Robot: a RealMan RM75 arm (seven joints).
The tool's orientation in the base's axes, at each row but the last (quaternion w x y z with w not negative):
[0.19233, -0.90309, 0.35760, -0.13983]
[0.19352, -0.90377, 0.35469, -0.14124]
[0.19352, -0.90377, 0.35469, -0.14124]
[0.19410, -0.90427, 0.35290, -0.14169]
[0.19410, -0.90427, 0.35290, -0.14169]
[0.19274, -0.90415, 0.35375, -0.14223]
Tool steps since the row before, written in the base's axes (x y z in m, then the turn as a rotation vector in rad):
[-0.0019, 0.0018, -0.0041, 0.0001, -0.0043, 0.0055]
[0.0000, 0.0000, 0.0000, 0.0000, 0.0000, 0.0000]
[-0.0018, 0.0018, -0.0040, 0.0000, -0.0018, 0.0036]
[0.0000, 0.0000, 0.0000, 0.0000, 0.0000, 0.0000]
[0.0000, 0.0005, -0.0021, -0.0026, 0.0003, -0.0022]
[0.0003, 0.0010, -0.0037, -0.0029, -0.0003, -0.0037]
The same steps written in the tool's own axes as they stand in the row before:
[-0.0031, 0.0018, 0.0033, 0.0037, 0.0004, -0.0059]
[0.0000, 0.0000, 0.0000, 0.0000, 0.0000, 0.0000]
[-0.0030, 0.0016, 0.0033, 0.0017, -0.0004, -0.0036]
[0.0000, 0.0000, 0.0000, 0.0000, 0.0000, 0.0000]
[-0.0006, 0.0006, 0.0020, -0.0023, 0.0023, 0.0010]
[-0.0009, 0.0008, 0.0036, -0.0023, 0.0036, 0.0021]

